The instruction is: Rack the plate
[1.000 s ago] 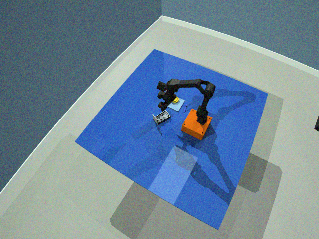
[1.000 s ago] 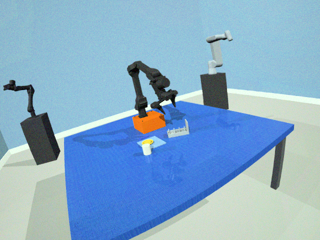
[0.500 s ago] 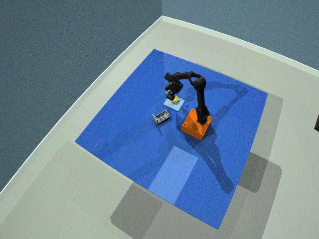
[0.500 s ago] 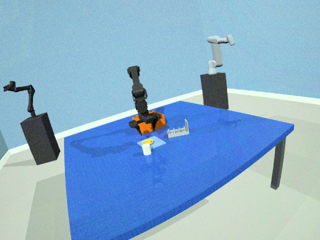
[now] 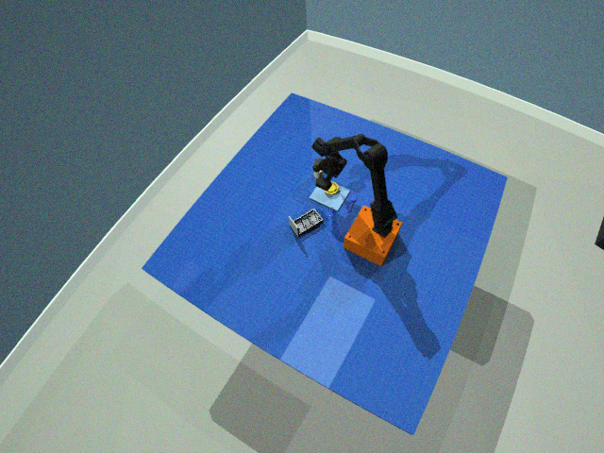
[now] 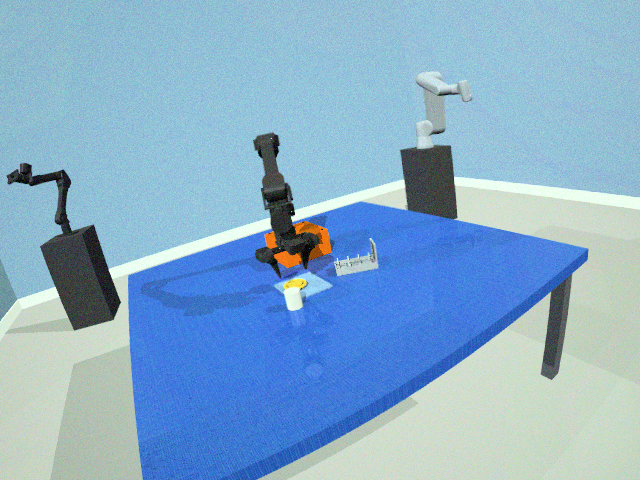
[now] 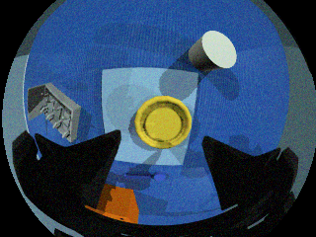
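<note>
Right now my gripper tip is 4 cm above the yellow plate. Round my gripper tip: white cup (10 cm ahead, 3 cm to the right, 3 cm below); then pale blue mat (1 cm behind, 2 cm to the left, 5 cm below); then grey dish rack (3 cm behind, 21 cm to the left, 3 cm below).
</note>
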